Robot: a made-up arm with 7 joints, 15 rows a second.
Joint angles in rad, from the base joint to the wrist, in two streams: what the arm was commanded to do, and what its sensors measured. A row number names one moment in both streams.
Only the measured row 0 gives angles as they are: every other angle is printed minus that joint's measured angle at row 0.
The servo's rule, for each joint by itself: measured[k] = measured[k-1] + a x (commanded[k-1-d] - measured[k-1]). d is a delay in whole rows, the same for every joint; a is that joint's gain. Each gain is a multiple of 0.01, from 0.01 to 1. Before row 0 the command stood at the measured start. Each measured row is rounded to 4 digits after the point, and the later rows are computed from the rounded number. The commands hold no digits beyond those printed.
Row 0, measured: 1.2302, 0.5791, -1.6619, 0.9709, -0.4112, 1.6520, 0.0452
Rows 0 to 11, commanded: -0.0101, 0.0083, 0.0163, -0.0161, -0.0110, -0.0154, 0.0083; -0.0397, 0.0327, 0.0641, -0.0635, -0.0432, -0.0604, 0.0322; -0.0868, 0.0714, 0.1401, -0.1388, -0.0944, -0.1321, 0.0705; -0.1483, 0.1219, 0.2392, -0.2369, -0.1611, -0.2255, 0.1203; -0.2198, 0.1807, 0.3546, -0.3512, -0.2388, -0.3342, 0.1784; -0.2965, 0.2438, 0.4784, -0.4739, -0.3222, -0.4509, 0.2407; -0.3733, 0.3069, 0.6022, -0.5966, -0.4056, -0.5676, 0.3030; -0.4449, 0.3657, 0.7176, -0.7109, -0.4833, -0.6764, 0.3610; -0.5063, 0.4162, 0.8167, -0.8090, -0.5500, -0.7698, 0.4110; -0.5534, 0.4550, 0.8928, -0.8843, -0.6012, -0.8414, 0.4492; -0.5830, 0.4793, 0.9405, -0.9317, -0.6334, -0.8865, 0.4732; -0.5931, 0.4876, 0.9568, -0.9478, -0.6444, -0.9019, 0.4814
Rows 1 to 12, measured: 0.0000, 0.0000, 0.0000, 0.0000, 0.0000, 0.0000, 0.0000; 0.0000, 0.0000, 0.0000, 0.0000, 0.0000, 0.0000, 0.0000; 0.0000, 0.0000, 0.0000, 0.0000, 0.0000, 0.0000, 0.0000; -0.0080, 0.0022, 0.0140, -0.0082, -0.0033, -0.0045, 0.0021; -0.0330, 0.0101, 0.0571, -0.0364, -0.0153, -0.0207, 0.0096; -0.0755, 0.0260, 0.1285, -0.0886, -0.0390, -0.0530, 0.0248; -0.1330, 0.0509, 0.2237, -0.1642, -0.0756, -0.1030, 0.0487; -0.2016, 0.0846, 0.3363, -0.2596, -0.1246, -0.1700, 0.0811; -0.2766, 0.1260, 0.4585, -0.3689, -0.1839, -0.2515, 0.1210; -0.3530, 0.1730, 0.5821, -0.4850, -0.2504, -0.3432, 0.1665; -0.4256, 0.2231, 0.6986, -0.6002, -0.3203, -0.4398, 0.2151; -0.4894, 0.2733, 0.8002, -0.7067, -0.3892, -0.5355, 0.2641
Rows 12 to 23, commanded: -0.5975, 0.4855, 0.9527, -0.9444, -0.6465, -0.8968, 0.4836; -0.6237, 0.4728, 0.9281, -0.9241, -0.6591, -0.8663, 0.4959; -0.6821, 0.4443, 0.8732, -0.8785, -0.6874, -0.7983, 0.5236; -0.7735, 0.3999, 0.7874, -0.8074, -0.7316, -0.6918, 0.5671; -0.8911, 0.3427, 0.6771, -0.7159, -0.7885, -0.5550, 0.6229; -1.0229, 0.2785, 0.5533, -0.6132, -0.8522, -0.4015, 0.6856; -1.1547, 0.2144, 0.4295, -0.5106, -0.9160, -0.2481, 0.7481; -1.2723, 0.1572, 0.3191, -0.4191, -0.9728, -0.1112, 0.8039; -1.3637, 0.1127, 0.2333, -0.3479, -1.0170, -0.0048, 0.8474; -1.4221, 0.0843, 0.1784, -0.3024, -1.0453, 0.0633, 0.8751; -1.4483, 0.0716, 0.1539, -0.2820, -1.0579, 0.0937, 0.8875; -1.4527, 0.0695, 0.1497, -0.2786, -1.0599, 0.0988, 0.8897
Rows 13 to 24, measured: -0.5400, 0.3205, 0.8798, -0.7973, -0.4528, -0.6242, 0.3104; -0.5740, 0.3618, 0.9320, -0.8658, -0.5070, -0.7003, 0.3511; -0.5891, 0.3945, 0.9533, -0.9076, -0.5482, -0.7588, 0.3837; -0.5957, 0.4182, 0.9528, -0.9264, -0.5777, -0.7988, 0.4087; -0.6178, 0.4324, 0.9316, -0.9252, -0.6021, -0.8184, 0.4305; -0.6686, 0.4355, 0.8814, -0.9014, -0.6277, -0.8126, 0.4538; -0.7515, 0.4262, 0.8006, -0.8535, -0.6589, -0.7776, 0.4821; -0.8618, 0.4045, 0.6944, -0.7833, -0.6978, -0.7130, 0.5173; -0.9891, 0.3717, 0.5731, -0.6965, -0.7441, -0.6227, 0.5594; -1.1199, 0.3308, 0.4496, -0.6017, -0.7957, -0.5141, 0.6066; -1.2403, 0.2857, 0.3374, -0.5086, -0.8488, -0.3973, 0.6559; -1.3378, 0.2407, 0.2479, -0.4266, -0.8993, -0.2835, 0.7038
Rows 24 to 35, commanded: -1.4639, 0.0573, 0.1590, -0.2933, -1.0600, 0.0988, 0.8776; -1.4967, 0.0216, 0.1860, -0.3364, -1.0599, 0.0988, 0.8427; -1.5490, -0.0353, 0.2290, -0.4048, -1.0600, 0.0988, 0.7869; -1.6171, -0.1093, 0.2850, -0.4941, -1.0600, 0.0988, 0.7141; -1.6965, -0.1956, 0.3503, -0.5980, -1.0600, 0.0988, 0.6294; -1.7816, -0.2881, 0.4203, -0.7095, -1.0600, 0.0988, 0.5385; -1.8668, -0.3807, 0.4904, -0.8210, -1.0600, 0.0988, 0.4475; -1.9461, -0.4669, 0.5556, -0.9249, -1.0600, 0.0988, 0.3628; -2.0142, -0.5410, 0.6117, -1.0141, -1.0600, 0.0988, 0.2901; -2.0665, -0.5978, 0.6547, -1.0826, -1.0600, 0.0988, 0.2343; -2.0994, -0.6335, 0.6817, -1.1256, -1.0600, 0.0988, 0.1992; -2.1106, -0.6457, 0.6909, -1.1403, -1.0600, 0.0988, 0.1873
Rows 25 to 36, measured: -1.4044, 0.2000, 0.1881, -0.3633, -0.9431, -0.1829, 0.7466; -1.4391, 0.1666, 0.1587, -0.3218, -0.9775, -0.1027, 0.7818; -1.4498, 0.1414, 0.1510, -0.2998, -1.0022, -0.0443, 0.8088; -1.4609, 0.1195, 0.1579, -0.2965, -1.0195, -0.0028, 0.8260; -1.4892, 0.0940, 0.1821, -0.3168, -1.0316, 0.0267, 0.8302; -1.5364, 0.0604, 0.2224, -0.3617, -1.0401, 0.0476, 0.8194; -1.6002, 0.0163, 0.2762, -0.4292, -1.0461, 0.0624, 0.7931; -1.6763, -0.0388, 0.3399, -0.5153, -1.0503, 0.0730, 0.7522; -1.7595, -0.1036, 0.4090, -0.6143, -1.0532, 0.0805, 0.6988; -1.8443, -0.1756, 0.4790, -0.7197, -1.0552, 0.0858, 0.6360; -1.9247, -0.2513, 0.5449, -0.8244, -1.0566, 0.0896, 0.5677; -1.9954, -0.3266, 0.6023, -0.9211, -1.0576, 0.0923, 0.4983
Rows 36 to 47, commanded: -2.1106, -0.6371, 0.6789, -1.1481, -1.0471, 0.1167, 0.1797; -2.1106, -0.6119, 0.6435, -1.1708, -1.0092, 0.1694, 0.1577; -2.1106, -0.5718, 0.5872, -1.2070, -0.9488, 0.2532, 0.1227; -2.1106, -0.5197, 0.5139, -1.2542, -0.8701, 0.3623, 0.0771; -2.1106, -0.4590, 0.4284, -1.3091, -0.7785, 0.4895, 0.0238; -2.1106, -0.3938, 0.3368, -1.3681, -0.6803, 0.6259, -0.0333; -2.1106, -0.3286, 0.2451, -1.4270, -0.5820, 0.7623, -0.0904; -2.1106, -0.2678, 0.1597, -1.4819, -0.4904, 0.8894, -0.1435; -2.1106, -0.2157, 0.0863, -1.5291, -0.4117, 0.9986, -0.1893; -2.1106, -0.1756, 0.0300, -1.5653, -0.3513, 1.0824, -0.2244; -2.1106, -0.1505, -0.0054, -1.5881, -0.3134, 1.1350, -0.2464; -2.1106, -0.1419, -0.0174, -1.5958, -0.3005, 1.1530, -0.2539
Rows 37 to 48, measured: -2.0516, -0.3971, 0.6474, -1.0035, -1.0583, 0.0942, 0.4323; -2.0894, -0.4586, 0.6769, -1.0658, -1.0588, 0.0955, 0.3740; -2.1061, -0.5072, 0.6889, -1.1038, -1.0592, 0.0965, 0.3273; -2.1097, -0.5410, 0.6803, -1.1264, -1.0556, 0.1024, 0.2904; -2.1104, -0.5594, 0.6487, -1.1490, -1.0417, 0.1218, 0.2572; -2.1106, -0.5626, 0.5958, -1.1786, -1.0138, 0.1599, 0.2236; -2.1106, -0.5514, 0.5254, -1.2172, -0.9707, 0.2186, 0.1870; -2.1106, -0.5274, 0.4420, -1.2641, -0.9130, 0.2972, 0.1462; -2.1106, -0.4927, 0.3515, -1.3171, -0.8432, 0.3925, 0.1013; -2.1106, -0.4500, 0.2600, -1.3731, -0.7648, 0.4997, 0.0534; -2.1106, -0.4026, 0.1737, -1.4286, -0.6825, 0.6127, 0.0042; -2.1106, -0.3540, 0.0985, -1.4799, -0.6013, 0.7246, -0.0442
